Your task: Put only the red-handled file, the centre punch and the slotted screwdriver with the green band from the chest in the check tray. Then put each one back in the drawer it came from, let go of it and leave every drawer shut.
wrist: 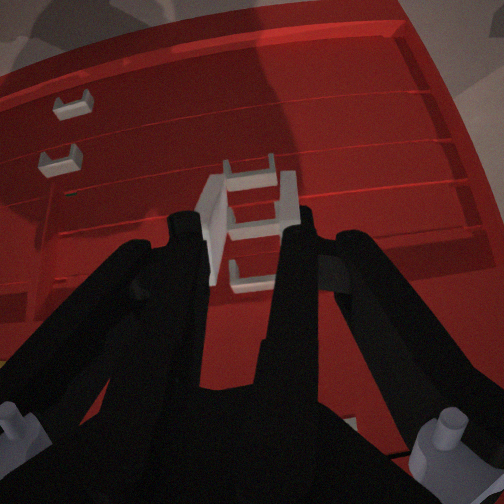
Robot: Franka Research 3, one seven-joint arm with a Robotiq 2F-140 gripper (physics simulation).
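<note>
The red chest [300, 125] fills the wrist view, its drawer fronts separated by thin seams. A column of three grey U-shaped handles runs down the middle: the top one [250, 175], the middle one [252, 227] and the lowest [251, 280]. My gripper [251, 220] has its black fingers on either side of the middle handle, with the grey pads pressed against the handle's two ends. The file, the centre punch, the green-banded screwdriver and the check tray are not in view.
Two more grey handles [73, 105] [60, 162] sit on drawer fronts at the upper left. A tiny green speck [71, 193] shows at a seam on the left. Grey floor [475, 60] shows beyond the chest's right edge.
</note>
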